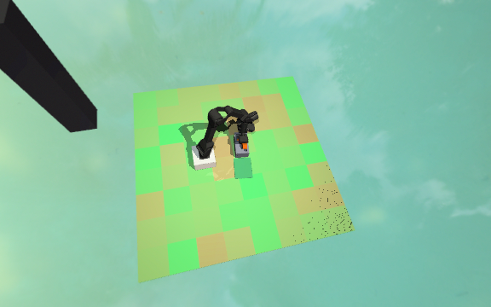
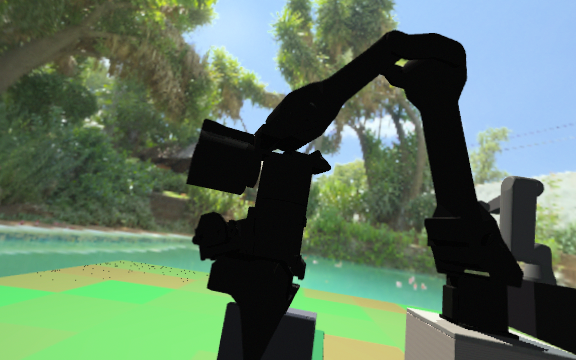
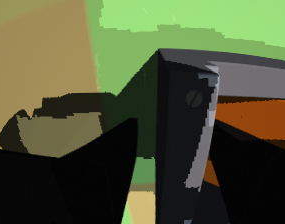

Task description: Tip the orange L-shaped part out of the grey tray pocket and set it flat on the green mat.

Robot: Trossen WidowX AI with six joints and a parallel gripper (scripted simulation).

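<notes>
My gripper tip is 50 mm to the left of the orange L-shaped part, 20 mm past it and 10 mm below it. From my gripper tip the other things lie so: green mat (220 mm to the right, 60 mm below, 40 mm behind).
</notes>
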